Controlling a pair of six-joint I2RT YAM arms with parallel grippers.
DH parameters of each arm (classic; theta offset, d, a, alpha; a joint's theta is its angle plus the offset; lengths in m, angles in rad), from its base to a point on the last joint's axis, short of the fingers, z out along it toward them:
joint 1: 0 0.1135 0.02 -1.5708
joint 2: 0 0 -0.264 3.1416
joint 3: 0.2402 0 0.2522 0
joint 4: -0.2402 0 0.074 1.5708
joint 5: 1.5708 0 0 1.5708
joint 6: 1.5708 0.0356 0 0
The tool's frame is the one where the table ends.
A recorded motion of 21 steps. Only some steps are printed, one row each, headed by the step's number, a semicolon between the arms.
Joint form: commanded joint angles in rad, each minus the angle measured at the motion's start. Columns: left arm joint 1, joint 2, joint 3, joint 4, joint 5, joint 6; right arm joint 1, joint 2, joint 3, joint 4, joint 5, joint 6.
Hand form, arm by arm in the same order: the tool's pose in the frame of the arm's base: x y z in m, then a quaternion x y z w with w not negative. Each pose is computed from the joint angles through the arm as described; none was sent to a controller.
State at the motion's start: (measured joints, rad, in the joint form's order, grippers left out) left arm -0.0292 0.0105 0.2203 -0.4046 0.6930 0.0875; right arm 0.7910 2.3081 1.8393 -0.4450 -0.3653 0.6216
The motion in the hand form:
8: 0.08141 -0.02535 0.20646 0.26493 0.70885 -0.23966 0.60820; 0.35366 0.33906 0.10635 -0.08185 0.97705 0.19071 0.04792
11: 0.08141 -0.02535 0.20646 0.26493 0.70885 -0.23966 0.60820; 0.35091 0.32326 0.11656 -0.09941 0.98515 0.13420 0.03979
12: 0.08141 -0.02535 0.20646 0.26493 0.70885 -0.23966 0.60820; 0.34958 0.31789 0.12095 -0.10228 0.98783 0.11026 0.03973
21: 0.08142 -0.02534 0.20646 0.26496 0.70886 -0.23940 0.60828; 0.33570 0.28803 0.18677 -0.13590 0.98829 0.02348 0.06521
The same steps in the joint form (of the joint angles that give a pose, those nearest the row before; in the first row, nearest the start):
8: -0.0030 -0.0053 -0.0008 0.0004 -0.0011 0.0168; -0.0439 0.1034 0.0088 -0.2437 0.1263 -0.0031
11: -0.0030 -0.0053 -0.0008 0.0004 -0.0011 0.0168; -0.0591 0.0725 0.0088 -0.3677 0.1965 -0.0717
12: -0.0030 -0.0053 -0.0008 0.0004 -0.0011 0.0168; -0.0629 0.0602 0.0087 -0.4105 0.2335 -0.0870
21: -0.0030 -0.0053 -0.0008 0.0004 -0.0015 0.0172; -0.0793 -0.0995 0.0088 -0.6302 0.3967 -0.1854

